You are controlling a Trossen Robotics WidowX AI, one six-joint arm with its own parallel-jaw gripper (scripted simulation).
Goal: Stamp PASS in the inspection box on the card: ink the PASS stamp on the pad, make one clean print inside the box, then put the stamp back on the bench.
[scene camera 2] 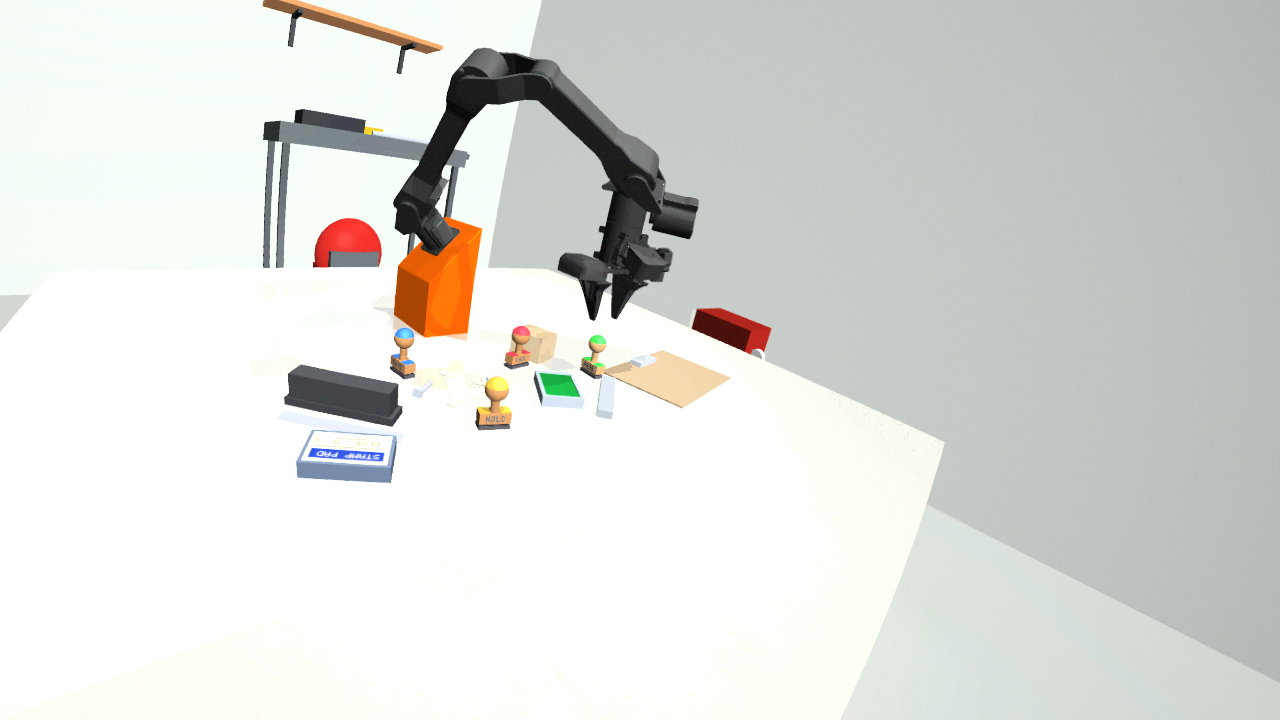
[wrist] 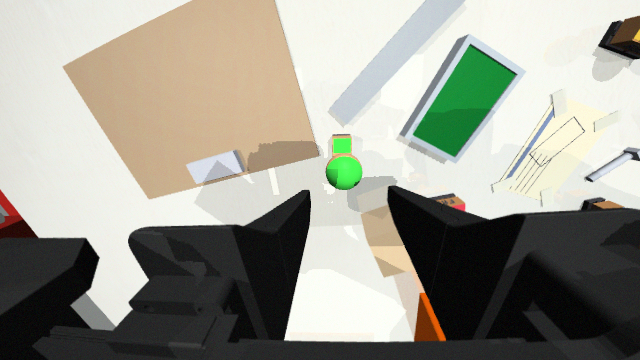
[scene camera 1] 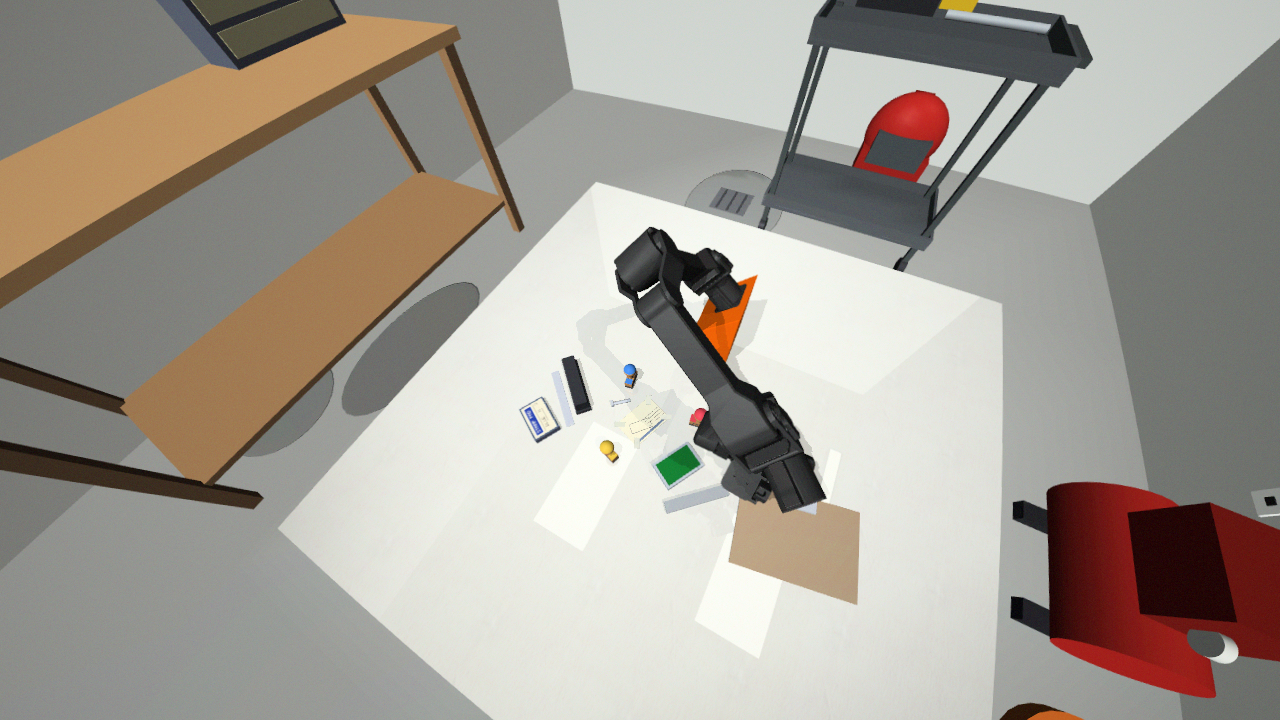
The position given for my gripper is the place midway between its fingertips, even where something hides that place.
Observation:
I see my gripper (scene camera 2: 603,319), a green stamp (wrist: 343,171), a red stamp (scene camera 2: 520,335), a brown clipboard (scene camera 1: 817,546), a yellow stamp (scene camera 2: 494,417), a black block (scene camera 2: 360,398), a grey bar (scene camera 1: 694,499) and a cream card (scene camera 2: 465,389).
The brown clipboard also shows in scene camera 2 (scene camera 2: 680,382) and in the wrist view (wrist: 186,100). The black block also shows in scene camera 1 (scene camera 1: 576,385). My gripper is seen too in the wrist view (wrist: 348,195) and in scene camera 1 (scene camera 1: 741,462). Scene camera 1 misses the green stamp, which is hidden by my gripper. The wrist view does not show the black block: it is out of frame.

